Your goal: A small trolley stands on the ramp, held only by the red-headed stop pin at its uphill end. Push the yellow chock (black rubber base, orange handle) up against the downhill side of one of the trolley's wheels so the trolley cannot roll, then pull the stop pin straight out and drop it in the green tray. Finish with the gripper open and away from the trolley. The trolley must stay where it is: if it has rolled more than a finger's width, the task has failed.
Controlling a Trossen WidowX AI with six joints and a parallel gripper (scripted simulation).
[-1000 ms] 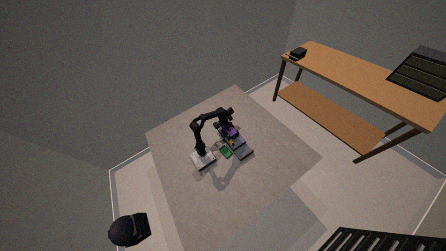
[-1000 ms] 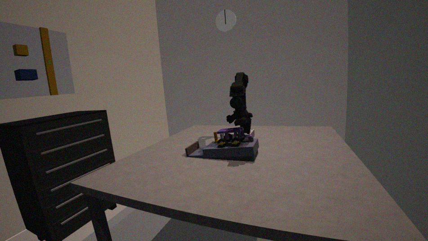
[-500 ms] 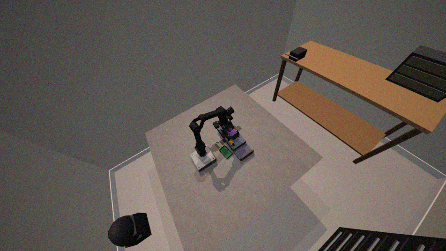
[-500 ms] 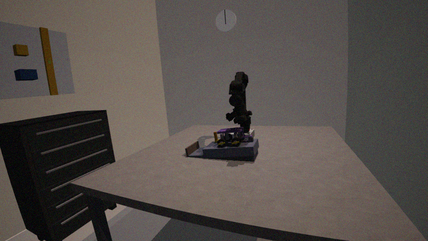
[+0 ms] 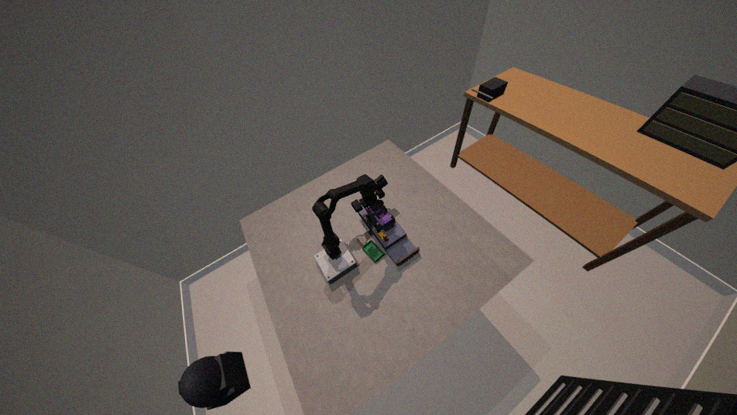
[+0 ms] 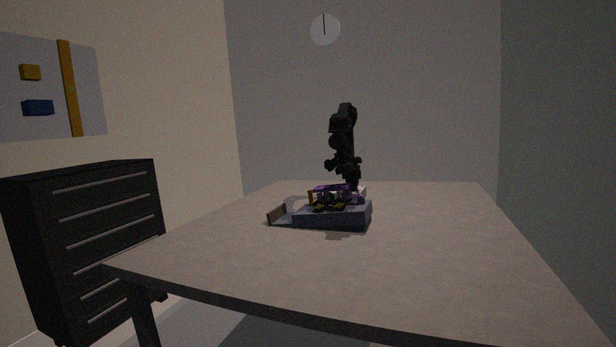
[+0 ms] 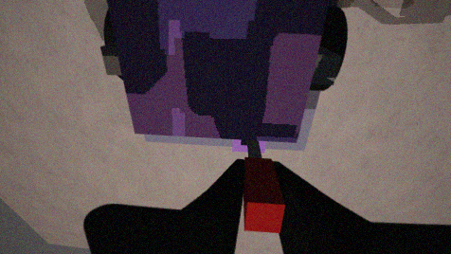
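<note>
My gripper tip is 150 mm past the green tray, 170 mm to the left of it and 160 mm above it. Also, from my gripper tip: purple trolley (90 mm to the right, 40 mm below); then grey ramp (100 mm to the right, 110 mm below); then red-headed stop pin (right at my gripper tip).
</note>
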